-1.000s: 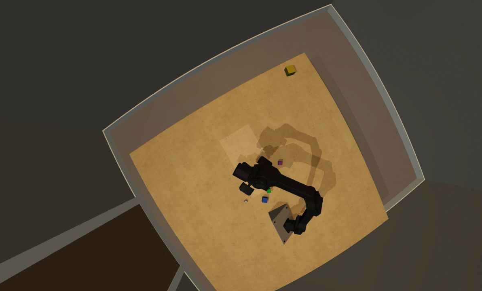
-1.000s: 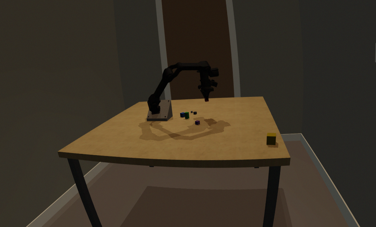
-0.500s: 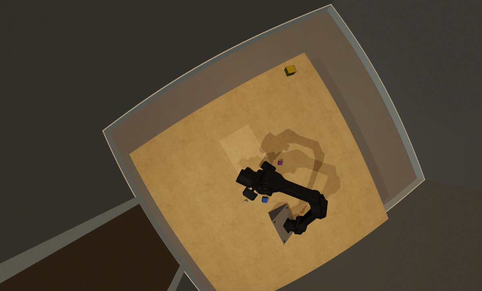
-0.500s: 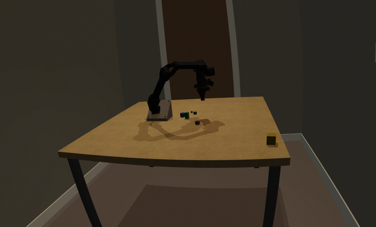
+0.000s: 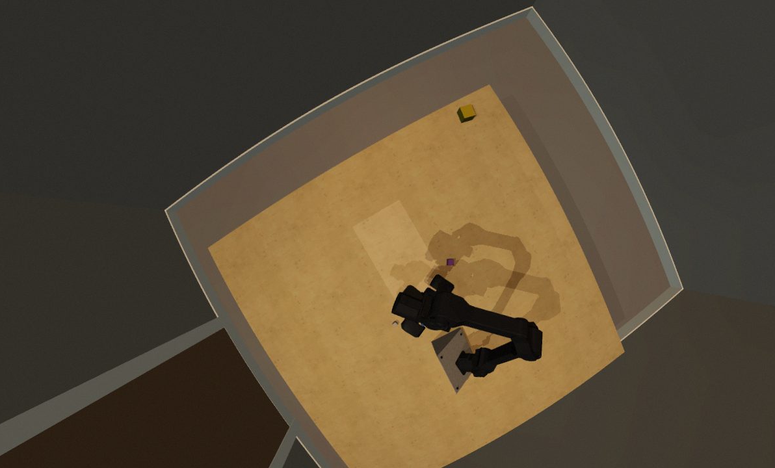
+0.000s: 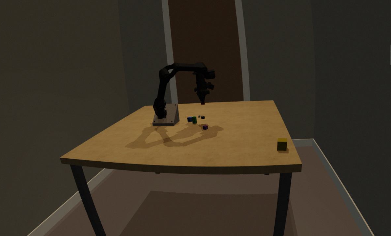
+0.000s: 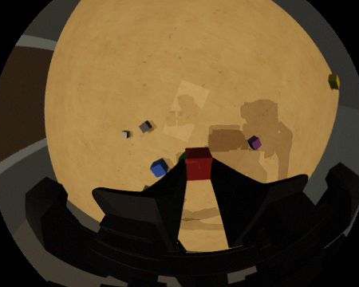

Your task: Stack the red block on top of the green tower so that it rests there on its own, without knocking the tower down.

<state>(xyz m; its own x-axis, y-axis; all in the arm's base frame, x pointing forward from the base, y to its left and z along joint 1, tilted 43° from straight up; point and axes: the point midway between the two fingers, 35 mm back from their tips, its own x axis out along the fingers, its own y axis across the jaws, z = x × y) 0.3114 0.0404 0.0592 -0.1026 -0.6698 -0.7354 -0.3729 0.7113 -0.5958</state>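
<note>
Now: the blue block 120 mm below my gripper tip, 110 mm behind it and 40 mm to the left of it. Round my gripper tip: purple block: 150 mm to the right, 130 mm below, 30 mm ahead; red block: right at my gripper tip; large yellow block: 510 mm to the right, 450 mm ahead, 110 mm below.
</note>
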